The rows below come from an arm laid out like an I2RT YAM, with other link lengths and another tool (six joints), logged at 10 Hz.
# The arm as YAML. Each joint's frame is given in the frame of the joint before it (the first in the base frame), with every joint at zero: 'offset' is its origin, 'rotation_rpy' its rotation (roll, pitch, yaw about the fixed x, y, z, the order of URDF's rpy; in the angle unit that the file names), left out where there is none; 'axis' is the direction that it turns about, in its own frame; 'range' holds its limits. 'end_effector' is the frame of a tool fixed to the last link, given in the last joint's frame.
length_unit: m
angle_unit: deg
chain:
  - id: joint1
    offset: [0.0, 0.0, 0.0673]
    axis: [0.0, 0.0, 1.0]
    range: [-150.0, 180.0]
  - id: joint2
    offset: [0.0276, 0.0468, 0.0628]
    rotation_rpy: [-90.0, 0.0, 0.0]
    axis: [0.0, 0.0, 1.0]
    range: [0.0, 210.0]
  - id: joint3
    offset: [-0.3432, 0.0, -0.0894]
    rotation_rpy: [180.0, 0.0, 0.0]
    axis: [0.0, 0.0, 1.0]
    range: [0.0, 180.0]
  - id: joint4
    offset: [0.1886, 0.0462, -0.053]
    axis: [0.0, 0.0, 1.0]
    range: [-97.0, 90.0]
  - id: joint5
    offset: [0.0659, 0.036, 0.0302]
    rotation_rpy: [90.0, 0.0, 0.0]
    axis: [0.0, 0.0, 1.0]
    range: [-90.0, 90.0]
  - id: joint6
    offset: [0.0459, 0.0, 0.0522]
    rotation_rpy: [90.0, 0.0, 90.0]
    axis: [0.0, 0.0, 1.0]
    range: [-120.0, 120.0]
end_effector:
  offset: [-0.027, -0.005, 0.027]
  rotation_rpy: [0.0, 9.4, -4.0]
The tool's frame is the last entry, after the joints.
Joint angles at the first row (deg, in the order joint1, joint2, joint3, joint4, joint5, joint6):
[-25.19, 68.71, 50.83, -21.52, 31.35, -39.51]
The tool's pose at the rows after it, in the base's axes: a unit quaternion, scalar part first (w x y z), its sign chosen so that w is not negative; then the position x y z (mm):
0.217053 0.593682 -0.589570 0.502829 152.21 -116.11 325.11
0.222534 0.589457 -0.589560 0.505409 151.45 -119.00 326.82
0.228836 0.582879 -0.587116 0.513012 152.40 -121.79 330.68
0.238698 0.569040 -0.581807 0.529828 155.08 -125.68 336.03
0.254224 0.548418 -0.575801 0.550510 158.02 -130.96 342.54
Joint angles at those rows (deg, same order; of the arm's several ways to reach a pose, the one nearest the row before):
[-26.09, 68.71, 50.92, -20.93, 31.37, -39.99]
[-26.87, 68.71, 51.13, -20.45, 31.53, -40.69]
[-27.18, 68.73, 51.66, -19.62, 32.21, -41.45]
[-27.18, 68.71, 51.85, -17.08, 33.76, -42.59]
[-27.18, 68.71, 51.86, -13.45, 36.14, -44.10]

